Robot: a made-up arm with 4 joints.
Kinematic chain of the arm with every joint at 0, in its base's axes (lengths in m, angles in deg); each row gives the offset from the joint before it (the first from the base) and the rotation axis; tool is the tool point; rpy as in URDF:
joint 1: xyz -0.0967 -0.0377 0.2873 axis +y
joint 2: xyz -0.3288 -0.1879 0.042 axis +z
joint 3: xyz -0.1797 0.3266 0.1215 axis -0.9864 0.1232 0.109
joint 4: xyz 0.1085 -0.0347 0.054 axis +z
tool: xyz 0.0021 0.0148 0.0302 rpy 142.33 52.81 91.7
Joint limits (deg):
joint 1: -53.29..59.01
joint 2: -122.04..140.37
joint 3: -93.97..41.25
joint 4: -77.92..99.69
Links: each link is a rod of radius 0.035 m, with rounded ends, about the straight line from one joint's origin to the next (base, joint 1, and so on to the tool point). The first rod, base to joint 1, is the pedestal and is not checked.
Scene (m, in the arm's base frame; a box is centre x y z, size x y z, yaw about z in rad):
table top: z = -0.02
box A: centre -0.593 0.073 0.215 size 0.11 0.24 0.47 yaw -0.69
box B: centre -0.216 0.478 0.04 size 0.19 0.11 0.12 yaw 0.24
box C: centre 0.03 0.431 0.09 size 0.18 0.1 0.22 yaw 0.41
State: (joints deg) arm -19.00 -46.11 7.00 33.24
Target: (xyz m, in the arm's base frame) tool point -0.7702 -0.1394 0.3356
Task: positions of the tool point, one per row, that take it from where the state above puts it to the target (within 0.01 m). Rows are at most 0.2 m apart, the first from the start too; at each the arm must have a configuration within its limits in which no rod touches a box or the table.
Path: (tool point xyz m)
1: -0.3149 0.0603 0.5164
2: -0.2973 0.0652 0.5666
3: -0.2656 0.0641 0.6197
4: -0.2173 0.0574 0.6705
5: -0.3025 0.0598 0.6897
6: -0.3936 0.0505 0.6951
7: -0.4863 0.0290 0.6848
8: -0.5757 -0.0047 0.6582
9: -0.6568 -0.0500 0.6157
10: -0.7327 -0.0940 0.4834
11: -0.7702 -0.1394 0.3356

